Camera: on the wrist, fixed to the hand. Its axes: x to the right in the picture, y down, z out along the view.
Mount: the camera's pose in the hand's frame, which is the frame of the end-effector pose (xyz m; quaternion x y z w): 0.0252 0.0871 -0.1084 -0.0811 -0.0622 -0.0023 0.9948
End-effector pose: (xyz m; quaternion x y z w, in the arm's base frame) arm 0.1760 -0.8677 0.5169 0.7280 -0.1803 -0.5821 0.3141
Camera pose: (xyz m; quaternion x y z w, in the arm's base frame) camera 0.2956 -0.9210 0.5701 0.6629 -0.1500 -0.6397 0.3589
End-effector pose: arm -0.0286 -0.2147 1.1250 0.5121 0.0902 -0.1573 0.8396
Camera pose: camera 0.0270 -0.0856 1.1398 0.4313 0.0514 -0.1829 0.8820
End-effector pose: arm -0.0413 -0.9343 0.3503 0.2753 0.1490 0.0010 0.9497
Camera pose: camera -0.0410 -0.8016 0.3016 0.1966 0.0897 -0.0062 0.9764
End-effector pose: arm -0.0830 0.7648 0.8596 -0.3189 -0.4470 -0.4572 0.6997
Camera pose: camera 0.0383 0.6962 0.8364 -0.4014 -0.4518 -0.4728 0.6413
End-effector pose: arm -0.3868 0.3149 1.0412 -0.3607 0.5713 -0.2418 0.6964
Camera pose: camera -0.4927 0.3258 0.9483 -0.4317 0.5438 -0.1734 0.6985
